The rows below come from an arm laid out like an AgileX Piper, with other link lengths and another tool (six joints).
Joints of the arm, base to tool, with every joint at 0 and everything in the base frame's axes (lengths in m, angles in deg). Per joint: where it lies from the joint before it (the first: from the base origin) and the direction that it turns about. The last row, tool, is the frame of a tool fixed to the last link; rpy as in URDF.
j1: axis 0 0 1 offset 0.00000 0.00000 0.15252
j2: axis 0 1 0 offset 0.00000 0.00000 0.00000
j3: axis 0 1 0 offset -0.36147 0.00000 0.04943
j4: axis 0.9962 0 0.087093 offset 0.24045 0.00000 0.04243
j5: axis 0 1 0 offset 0.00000 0.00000 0.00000
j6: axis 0.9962 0 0.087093 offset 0.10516 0.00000 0.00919
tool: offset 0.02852 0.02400 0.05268 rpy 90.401 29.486 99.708
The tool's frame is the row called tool.
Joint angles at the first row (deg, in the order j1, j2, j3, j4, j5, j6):
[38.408, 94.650, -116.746, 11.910, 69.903, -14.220]
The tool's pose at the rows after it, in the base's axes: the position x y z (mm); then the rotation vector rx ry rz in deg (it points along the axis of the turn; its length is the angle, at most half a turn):
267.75, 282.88, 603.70, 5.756, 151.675, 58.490
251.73, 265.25, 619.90, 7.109, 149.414, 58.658
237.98, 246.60, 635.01, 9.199, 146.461, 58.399
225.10, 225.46, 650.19, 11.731, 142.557, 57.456
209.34, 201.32, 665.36, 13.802, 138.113, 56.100
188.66, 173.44, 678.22, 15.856, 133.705, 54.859
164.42, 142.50, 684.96, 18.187, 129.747, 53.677
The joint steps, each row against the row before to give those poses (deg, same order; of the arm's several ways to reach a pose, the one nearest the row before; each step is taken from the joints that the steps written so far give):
[-0.001, -3.337, -0.026, -1.319, 1.493, 1.616]
[0.001, -2.969, -0.024, -1.578, 1.089, 1.391]
[-0.001, -2.855, -0.023, -2.431, 0.604, 1.715]
[0.000, -2.940, -0.040, -3.518, 0.236, 1.786]
[0.002, -3.345, 0.183, -3.920, 0.155, 1.241]
[-0.002, -4.187, 1.162, -3.826, 0.110, 1.122]
[-0.255, -5.150, 2.850, -3.450, -0.145, 1.128]

